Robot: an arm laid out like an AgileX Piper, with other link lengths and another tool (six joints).
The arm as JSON. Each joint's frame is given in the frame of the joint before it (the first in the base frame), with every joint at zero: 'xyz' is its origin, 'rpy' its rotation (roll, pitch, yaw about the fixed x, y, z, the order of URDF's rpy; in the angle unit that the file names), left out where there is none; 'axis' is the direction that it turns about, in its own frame. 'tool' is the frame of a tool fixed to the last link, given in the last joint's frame.
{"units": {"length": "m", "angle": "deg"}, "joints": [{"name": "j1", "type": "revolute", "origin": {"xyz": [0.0, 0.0, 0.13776]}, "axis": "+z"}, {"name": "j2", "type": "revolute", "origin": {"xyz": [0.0, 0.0, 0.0]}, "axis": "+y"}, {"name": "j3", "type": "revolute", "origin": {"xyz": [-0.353, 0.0, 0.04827]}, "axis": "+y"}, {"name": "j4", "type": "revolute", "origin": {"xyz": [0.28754, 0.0, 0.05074]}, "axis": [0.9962, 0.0, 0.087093]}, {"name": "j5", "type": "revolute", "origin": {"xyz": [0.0, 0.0, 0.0]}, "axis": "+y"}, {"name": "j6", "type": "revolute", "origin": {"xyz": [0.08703, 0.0, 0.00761]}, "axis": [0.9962, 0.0, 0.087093]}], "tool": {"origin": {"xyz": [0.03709, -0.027, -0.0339], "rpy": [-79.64, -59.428, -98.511]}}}
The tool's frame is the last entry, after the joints.
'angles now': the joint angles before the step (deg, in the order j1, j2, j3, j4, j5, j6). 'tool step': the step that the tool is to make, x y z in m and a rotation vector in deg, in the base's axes. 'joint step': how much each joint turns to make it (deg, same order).
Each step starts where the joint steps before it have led.
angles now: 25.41, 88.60, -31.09, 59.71, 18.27, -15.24
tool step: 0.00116, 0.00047, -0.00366, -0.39, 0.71, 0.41
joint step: -0.02, 1.01, -0.22, -0.09, 0.20, -0.29
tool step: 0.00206, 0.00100, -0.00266, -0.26, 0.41, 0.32
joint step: 0.02, 0.90, -0.38, 0.02, 0.09, -0.32
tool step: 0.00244, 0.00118, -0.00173, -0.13, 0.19, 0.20
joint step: 0.01, 0.73, -0.43, 0.12, 0.04, -0.31
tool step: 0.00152, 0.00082, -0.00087, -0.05, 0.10, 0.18
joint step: 0.01, 0.42, -0.29, 0.05, 0.07, -0.20
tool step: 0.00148, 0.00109, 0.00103, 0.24, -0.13, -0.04
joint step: 0.00, 0.04, -0.32, 0.14, 0.12, -0.01
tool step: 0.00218, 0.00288, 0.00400, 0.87, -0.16, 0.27
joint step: 0.02, -0.22, -0.73, 0.20, 0.84, 0.02
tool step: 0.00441, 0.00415, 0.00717, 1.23, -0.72, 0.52
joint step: 0.01, -0.45, -1.26, 0.13, 1.08, -0.04
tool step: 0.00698, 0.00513, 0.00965, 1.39, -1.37, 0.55
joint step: 0.02, -0.52, -1.76, 0.11, 0.96, -0.10
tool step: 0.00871, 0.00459, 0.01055, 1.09, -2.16, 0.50
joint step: 0.02, -0.55, -1.91, 0.03, 0.34, -0.37
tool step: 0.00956, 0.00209, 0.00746, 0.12, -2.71, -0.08
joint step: 0.00, -0.28, -1.52, -0.16, -1.06, -0.55
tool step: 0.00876, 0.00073, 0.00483, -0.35, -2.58, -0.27
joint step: 0.00, -0.05, -1.13, -0.09, -1.53, -0.80
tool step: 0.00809, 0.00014, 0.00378, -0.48, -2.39, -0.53
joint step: 0.00, 0.02, -0.92, -0.03, -1.73, -0.71
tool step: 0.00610, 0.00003, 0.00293, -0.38, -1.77, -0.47
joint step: 0.00, 0.04, -0.69, -0.08, -1.34, -0.44
